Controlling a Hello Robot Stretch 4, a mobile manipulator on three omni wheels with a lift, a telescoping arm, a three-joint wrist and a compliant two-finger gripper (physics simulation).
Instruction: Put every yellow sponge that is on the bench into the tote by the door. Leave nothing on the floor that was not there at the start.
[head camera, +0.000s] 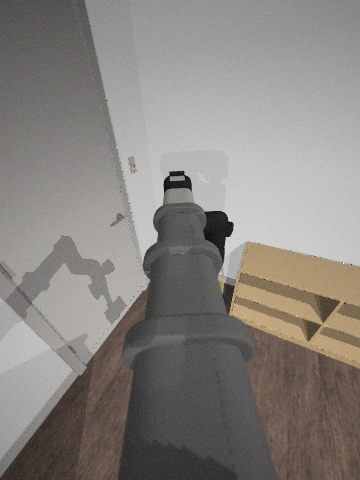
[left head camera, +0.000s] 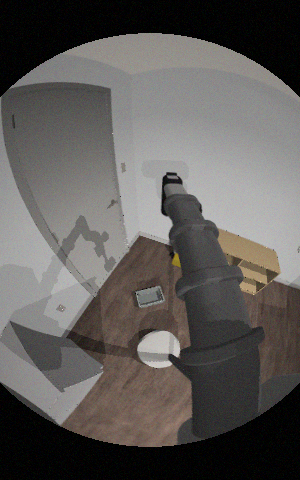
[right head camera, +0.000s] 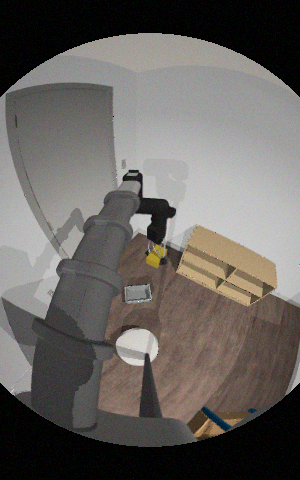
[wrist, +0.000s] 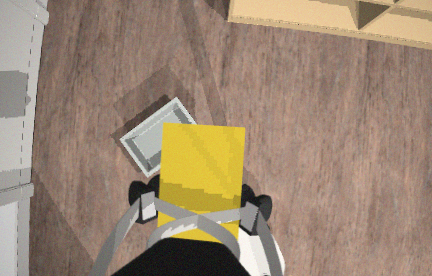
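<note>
A yellow sponge (head camera: 220, 285) (left head camera: 176, 259) (right head camera: 153, 260) (wrist: 202, 155) is between the two fingertips of my gripper (right head camera: 156, 257) (wrist: 201, 195), which is shut on it. The sponge is held above the floor. The pale grey tote (left head camera: 151, 304) (right head camera: 138, 301) (wrist: 134, 158) stands on the floor, with no contents visible. In the wrist view the sponge covers the tote's lower right part; in the right head view the tote is nearer the robot than the sponge. The arm hides most of the sponge in the head and left head views. I cannot make out a bench with sponges.
The door (head camera: 55, 125) (left head camera: 65, 150) (right head camera: 70, 145) is at the left. A wooden shelf unit (head camera: 295, 265) (left head camera: 250, 246) (right head camera: 230, 248) stands by the far wall. A round white top (left head camera: 158, 345) (right head camera: 135, 345) is nearer the robot. A grey box-like piece (left head camera: 75, 370) is at the lower left.
</note>
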